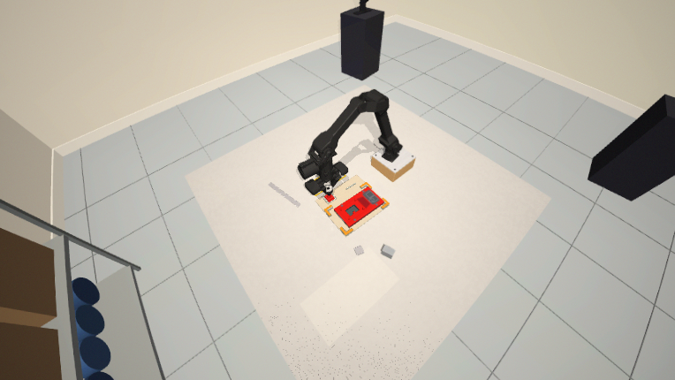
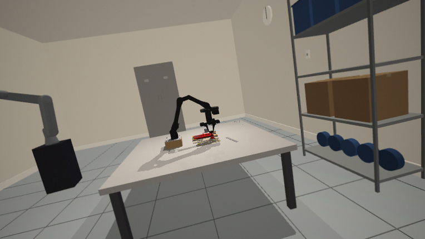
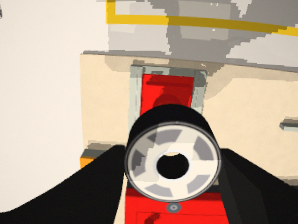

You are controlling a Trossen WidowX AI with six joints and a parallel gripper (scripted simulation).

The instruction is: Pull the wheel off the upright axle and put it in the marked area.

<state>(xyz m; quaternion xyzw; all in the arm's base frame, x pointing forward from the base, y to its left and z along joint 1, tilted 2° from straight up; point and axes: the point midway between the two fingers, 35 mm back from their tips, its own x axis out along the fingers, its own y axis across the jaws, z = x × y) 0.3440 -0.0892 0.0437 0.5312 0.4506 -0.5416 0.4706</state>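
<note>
Right now my gripper tip is 40 mm above the upright axle. The rest, counted from my gripper tip: wheel (right at my gripper tip); then grey strip (120 mm ahead, 180 mm to the right, 70 mm below).
</note>
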